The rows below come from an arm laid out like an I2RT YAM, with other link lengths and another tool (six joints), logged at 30 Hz.
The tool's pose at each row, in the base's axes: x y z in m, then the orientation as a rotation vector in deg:
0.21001 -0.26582 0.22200 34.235 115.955 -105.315
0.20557 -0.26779 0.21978 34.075 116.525 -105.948
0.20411 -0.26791 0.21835 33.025 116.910 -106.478
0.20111 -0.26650 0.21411 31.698 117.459 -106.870
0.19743 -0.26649 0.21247 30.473 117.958 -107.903
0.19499 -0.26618 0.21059 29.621 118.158 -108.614
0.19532 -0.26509 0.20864 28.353 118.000 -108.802
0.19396 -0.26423 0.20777 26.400 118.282 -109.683
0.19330 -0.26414 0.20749 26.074 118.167 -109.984
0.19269 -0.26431 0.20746 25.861 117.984 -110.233
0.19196 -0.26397 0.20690 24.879 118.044 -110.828
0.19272 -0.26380 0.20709 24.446 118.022 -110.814
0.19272 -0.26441 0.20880 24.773 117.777 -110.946
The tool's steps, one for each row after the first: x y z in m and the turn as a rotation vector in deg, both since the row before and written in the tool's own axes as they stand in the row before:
0.00478 -0.00057 0.00232 0.188 0.408 -0.699
0.00197 0.00047 0.00032 0.046 -0.248 -0.880
0.00480 0.00228 -0.00087 -0.132 -0.346 -1.013
0.00401 -0.00034 0.00026 0.296 -0.117 -1.267
0.00304 0.00056 -0.00006 0.251 -0.160 -0.797
0.00065 0.00196 -0.00092 0.002 -0.759 -0.503
0.00165 0.00024 -0.00076 0.181 -0.668 -1.373
0.00072 -0.00002 -0.00006 0.180 -0.152 -0.220
0.00056 -0.00024 0.00017 0.187 -0.143 -0.111
0.00091 0.00023 -0.00030 0.211 -0.322 -0.729
-0.00077 0.00014 -0.00018 -0.051 -0.261 -0.155
-0.00070 -0.00160 0.00050 0.206 0.090 0.197

